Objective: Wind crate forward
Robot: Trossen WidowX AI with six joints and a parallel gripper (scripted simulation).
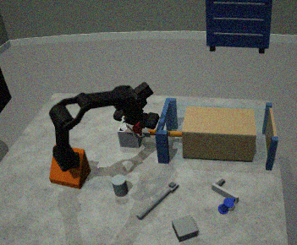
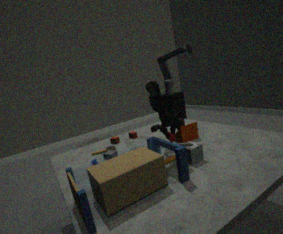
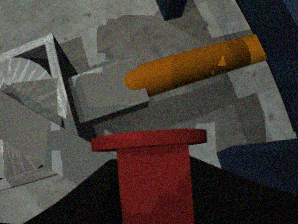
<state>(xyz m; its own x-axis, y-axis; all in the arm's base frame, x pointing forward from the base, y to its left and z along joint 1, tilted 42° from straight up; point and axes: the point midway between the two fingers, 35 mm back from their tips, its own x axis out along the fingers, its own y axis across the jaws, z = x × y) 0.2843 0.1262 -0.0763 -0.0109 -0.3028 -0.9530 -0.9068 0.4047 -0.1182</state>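
The grey winch is 100 mm below my gripper tip, 80 mm behind it and 60 mm to the left of it. The rest, counted from my gripper tip: red handle (20 mm to the right, 10 mm behind); winch handle with red knob (30 mm below, 30 mm behind, 10 mm to the left); grey block (430 mm to the right, 180 mm ahead, 120 mm below).
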